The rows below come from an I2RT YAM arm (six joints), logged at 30 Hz.
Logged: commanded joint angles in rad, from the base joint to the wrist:
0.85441, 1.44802, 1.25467, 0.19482, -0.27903, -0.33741
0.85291, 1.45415, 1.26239, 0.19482, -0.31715, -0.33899
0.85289, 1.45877, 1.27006, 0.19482, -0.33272, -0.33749
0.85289, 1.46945, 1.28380, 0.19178, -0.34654, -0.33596
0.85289, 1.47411, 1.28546, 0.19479, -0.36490, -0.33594
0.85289, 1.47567, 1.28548, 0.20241, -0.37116, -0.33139
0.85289, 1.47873, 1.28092, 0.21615, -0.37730, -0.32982
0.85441, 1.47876, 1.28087, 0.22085, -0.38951, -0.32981
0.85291, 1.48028, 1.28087, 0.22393, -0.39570, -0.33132
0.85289, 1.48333, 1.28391, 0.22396, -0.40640, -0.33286
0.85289, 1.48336, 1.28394, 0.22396, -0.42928, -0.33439
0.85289, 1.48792, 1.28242, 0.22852, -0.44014, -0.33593
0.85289, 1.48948, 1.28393, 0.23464, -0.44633, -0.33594
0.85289, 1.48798, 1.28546, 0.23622, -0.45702, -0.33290
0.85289, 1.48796, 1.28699, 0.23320, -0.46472, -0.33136
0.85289, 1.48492, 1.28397, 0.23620, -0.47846, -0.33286
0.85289, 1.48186, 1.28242, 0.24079, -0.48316, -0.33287
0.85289, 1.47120, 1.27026, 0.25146, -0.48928, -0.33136
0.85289, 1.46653, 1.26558, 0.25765, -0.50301, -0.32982
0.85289, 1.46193, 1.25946, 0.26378, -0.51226, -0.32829
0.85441, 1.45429, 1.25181, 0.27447, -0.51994, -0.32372
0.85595, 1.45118, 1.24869, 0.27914, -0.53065, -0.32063
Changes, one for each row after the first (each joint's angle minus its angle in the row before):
-0.00150, 0.00613, 0.00772, 0.00000, -0.03812, -0.00158
-0.00002, 0.00462, 0.00767, 0.00000, -0.01557, 0.00150
0.00000, 0.01068, 0.01374, -0.00304, -0.01382, 0.00153
0.00000, 0.00466, 0.00166, 0.00301, -0.01836, 0.00002
0.00000, 0.00156, 0.00002, 0.00762, -0.00626, 0.00455
0.00000, 0.00306, -0.00456, 0.01374, -0.00614, 0.00157
0.00152, 0.00003, -0.00005, 0.00470, -0.01221, 0.00001
-0.00150, 0.00152, 0.00000, 0.00308, -0.00619, -0.00151
-0.00002, 0.00305, 0.00304, 0.00003, -0.01070, -0.00154
0.00000, 0.00003, 0.00003, 0.00000, -0.02288, -0.00153
0.00000, 0.00456, -0.00152, 0.00456, -0.01086, -0.00154
0.00000, 0.00156, 0.00151, 0.00612, -0.00619, -0.00001
0.00000, -0.00150, 0.00153, 0.00158, -0.01069, 0.00304
0.00000, -0.00002, 0.00153, -0.00302, -0.00770, 0.00154
0.00000, -0.00304, -0.00302, 0.00300, -0.01374, -0.00150
0.00000, -0.00306, -0.00155, 0.00459, -0.00470, -0.00001
0.00000, -0.01066, -0.01216, 0.01067, -0.00612, 0.00151
0.00000, -0.00467, -0.00468, 0.00619, -0.01373, 0.00154
0.00000, -0.00460, -0.00612, 0.00613, -0.00925, 0.00153
0.00152, -0.00764, -0.00765, 0.01069, -0.00768, 0.00457
0.00154, -0.00311, -0.00312, 0.00467, -0.01071, 0.00309

